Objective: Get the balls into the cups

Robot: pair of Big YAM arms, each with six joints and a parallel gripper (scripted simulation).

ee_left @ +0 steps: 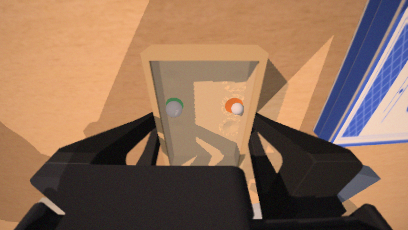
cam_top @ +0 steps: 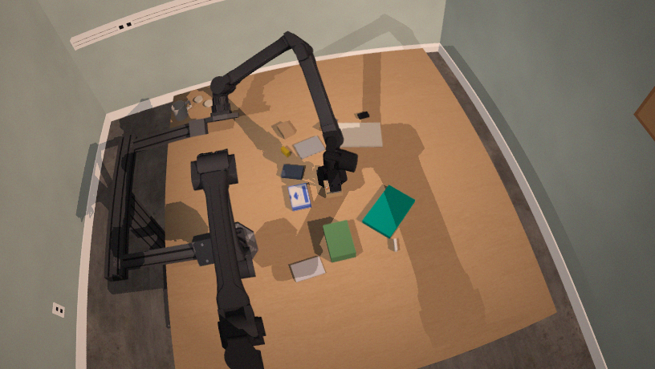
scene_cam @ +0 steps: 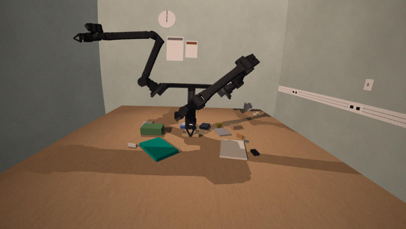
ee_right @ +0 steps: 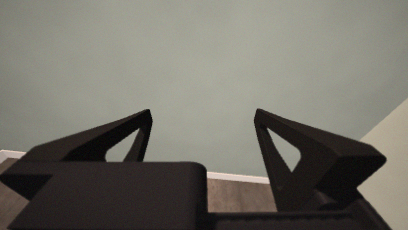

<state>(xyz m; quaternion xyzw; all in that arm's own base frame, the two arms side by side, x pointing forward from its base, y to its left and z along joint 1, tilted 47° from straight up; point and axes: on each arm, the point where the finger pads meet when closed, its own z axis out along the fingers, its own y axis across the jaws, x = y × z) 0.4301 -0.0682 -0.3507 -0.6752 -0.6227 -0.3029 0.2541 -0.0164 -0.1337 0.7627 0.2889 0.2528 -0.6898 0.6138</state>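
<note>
Right now the covered wooden puzzle is 10 mm below my left hand. The rest, counted from my left hand: grey pad 230 mm to the left, 50 mm behind, 10 mm below; then blue-and-white box 140 mm behind, 20 mm to the right; then navy block 150 mm behind, 110 mm to the left, 10 mm below.
</note>
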